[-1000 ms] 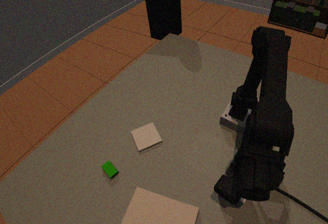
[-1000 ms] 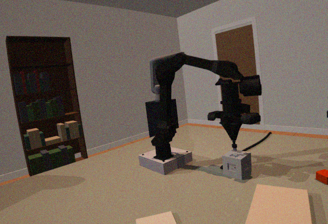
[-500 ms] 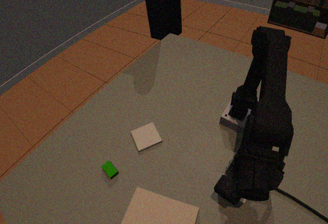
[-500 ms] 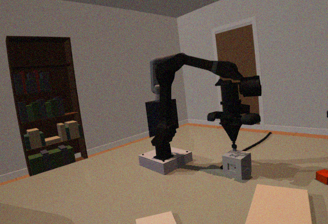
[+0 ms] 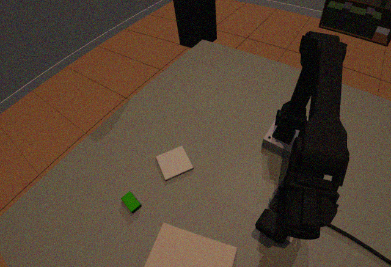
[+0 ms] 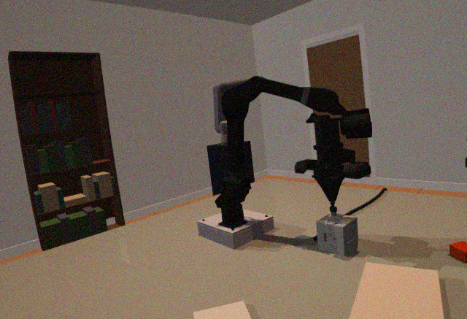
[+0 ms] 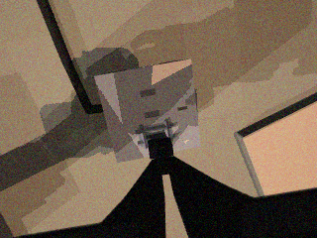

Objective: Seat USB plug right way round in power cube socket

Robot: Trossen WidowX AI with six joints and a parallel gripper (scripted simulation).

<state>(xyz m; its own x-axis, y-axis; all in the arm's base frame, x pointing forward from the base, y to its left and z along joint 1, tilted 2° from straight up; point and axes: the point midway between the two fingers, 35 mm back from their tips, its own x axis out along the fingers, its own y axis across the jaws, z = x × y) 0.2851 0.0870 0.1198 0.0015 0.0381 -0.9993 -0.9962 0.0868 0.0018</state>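
My gripper tip is now 20 mm above the dark USB plug. Also, from my gripper tip: red block 270 mm ahead, 100 mm to the left, 120 mm below; tan sheet 200 mm ahead, 140 mm to the right, 120 mm below; USB socket 60 mm below.
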